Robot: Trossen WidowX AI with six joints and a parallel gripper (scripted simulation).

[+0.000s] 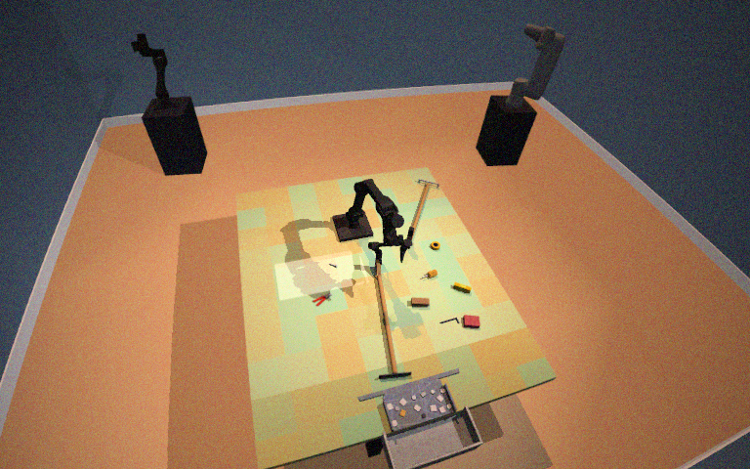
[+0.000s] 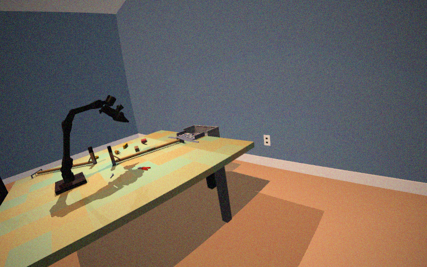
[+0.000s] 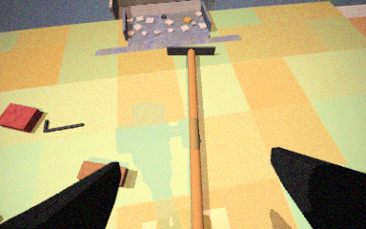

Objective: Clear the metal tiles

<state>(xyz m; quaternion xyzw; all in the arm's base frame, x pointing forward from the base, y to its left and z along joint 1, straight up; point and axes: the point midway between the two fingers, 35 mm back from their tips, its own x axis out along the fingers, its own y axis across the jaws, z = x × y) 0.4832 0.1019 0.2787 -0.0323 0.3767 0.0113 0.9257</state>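
Right now the long scraper is 22 cm below my gripper tip, 10 cm ahead of it and 2 cm to the right of it. Round my gripper tip: orange screwdriver 26 cm to the left, 26 cm below, 11 cm behind; hex key 30 cm to the left, 28 cm below, 16 cm ahead; brown block 26 cm below, 16 cm to the left, 5 cm ahead.
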